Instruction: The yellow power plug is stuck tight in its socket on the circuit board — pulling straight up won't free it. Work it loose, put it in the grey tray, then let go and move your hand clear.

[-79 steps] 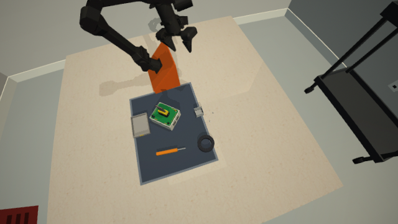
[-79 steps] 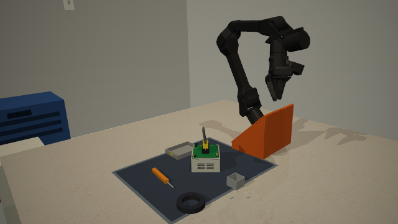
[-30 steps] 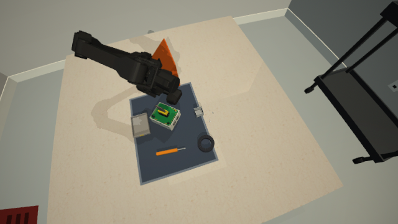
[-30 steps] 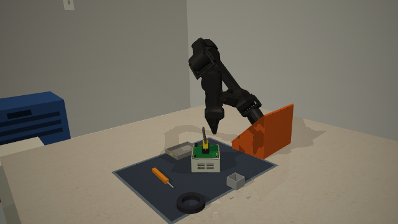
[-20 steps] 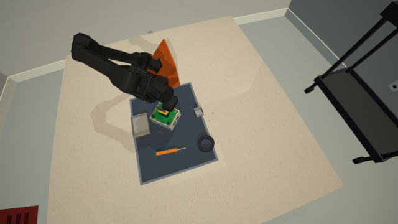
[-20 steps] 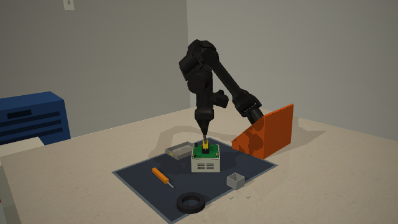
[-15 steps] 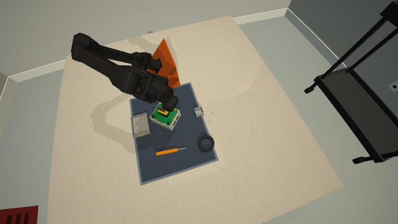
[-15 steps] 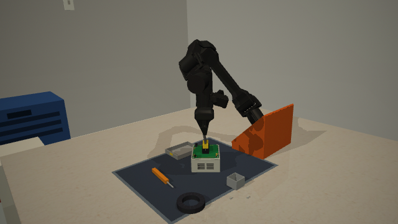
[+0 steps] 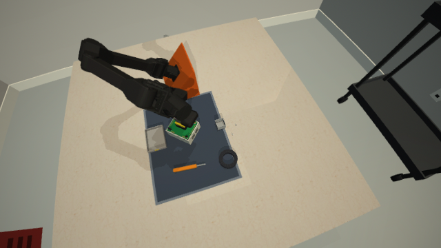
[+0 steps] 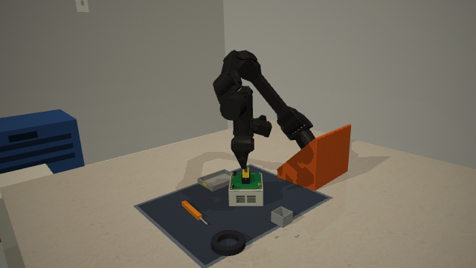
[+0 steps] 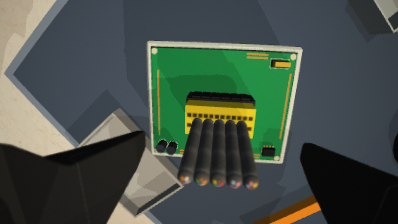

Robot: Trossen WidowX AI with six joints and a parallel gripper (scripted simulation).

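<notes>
Right now the yellow power plug is 3 cm below my gripper tip. Round my gripper tip: dark mat: 5 cm ahead, 11 cm below.
</notes>
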